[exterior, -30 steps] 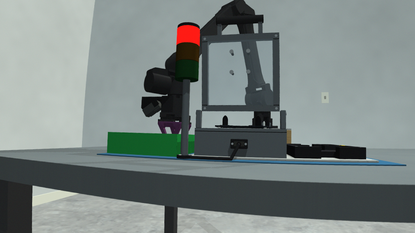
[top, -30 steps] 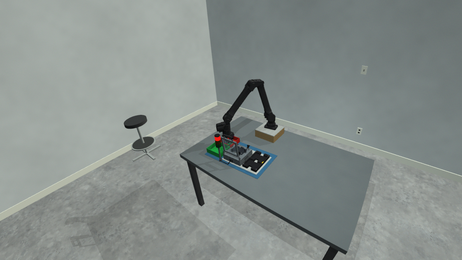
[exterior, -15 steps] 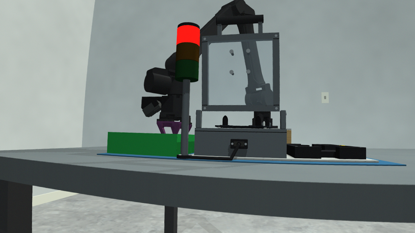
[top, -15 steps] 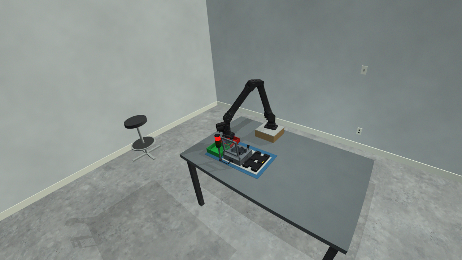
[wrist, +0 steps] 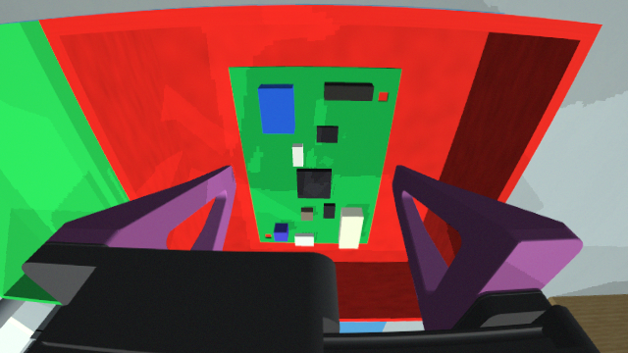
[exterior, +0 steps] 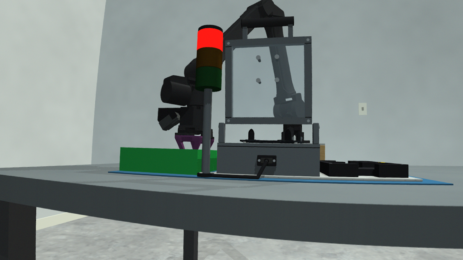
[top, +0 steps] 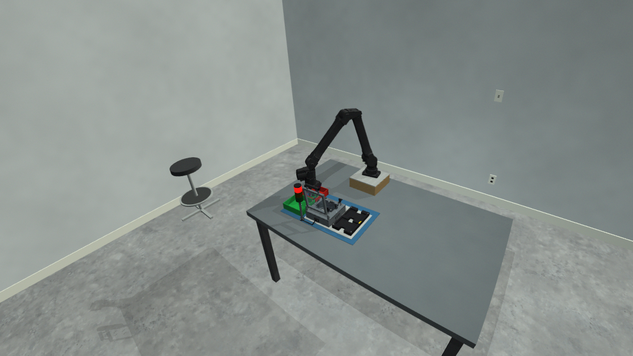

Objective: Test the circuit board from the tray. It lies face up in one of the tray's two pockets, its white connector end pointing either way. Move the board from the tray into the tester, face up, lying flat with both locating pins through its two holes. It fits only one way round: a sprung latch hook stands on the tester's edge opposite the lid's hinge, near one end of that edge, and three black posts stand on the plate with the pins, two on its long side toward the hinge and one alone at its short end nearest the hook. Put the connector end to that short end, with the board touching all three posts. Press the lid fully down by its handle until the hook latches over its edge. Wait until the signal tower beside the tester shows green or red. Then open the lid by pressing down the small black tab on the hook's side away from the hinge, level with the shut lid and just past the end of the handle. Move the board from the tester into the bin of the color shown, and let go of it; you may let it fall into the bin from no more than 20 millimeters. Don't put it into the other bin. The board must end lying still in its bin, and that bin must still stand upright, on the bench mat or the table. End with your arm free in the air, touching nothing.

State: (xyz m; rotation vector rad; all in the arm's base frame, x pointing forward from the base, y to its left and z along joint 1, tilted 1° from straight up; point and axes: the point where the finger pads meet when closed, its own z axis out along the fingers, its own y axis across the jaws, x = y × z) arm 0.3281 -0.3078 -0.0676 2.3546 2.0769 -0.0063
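Now: hand right at the red bin. Round my hand: green circuit board 10 mm below; then green bin 150 mm ahead, 20 mm to the right; then black tester plate 140 mm ahead, 190 mm to the left, 60 mm above.
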